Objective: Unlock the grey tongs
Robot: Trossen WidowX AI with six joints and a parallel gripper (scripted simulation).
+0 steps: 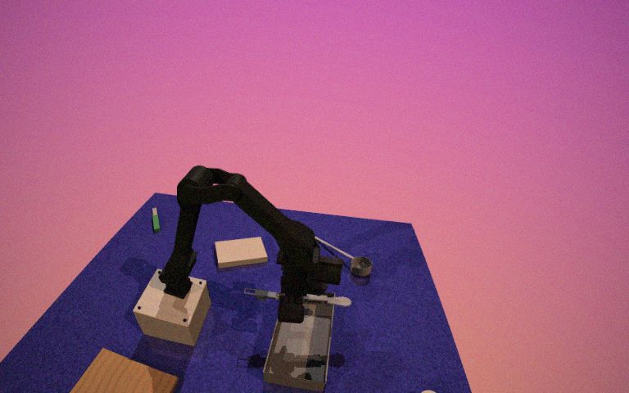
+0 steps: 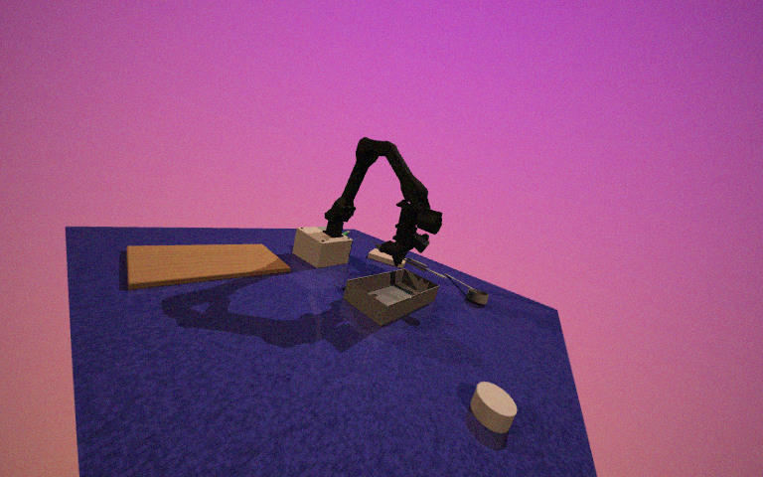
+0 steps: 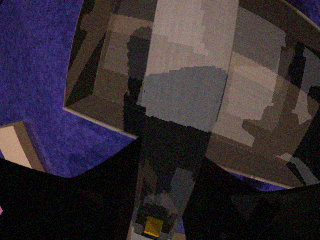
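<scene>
The roasting tin lies 50 mm ahead of my gripper tip, 50 mm to the right of it and 70 mm below it. The rest, counted from my gripper tip: wooden board 350 mm behind, 440 mm to the right, 90 mm below; beige block 230 mm behind, 260 mm to the left, 80 mm below; yellow lock 20 mm behind, 10 mm to the right, 40 mm above.
</scene>
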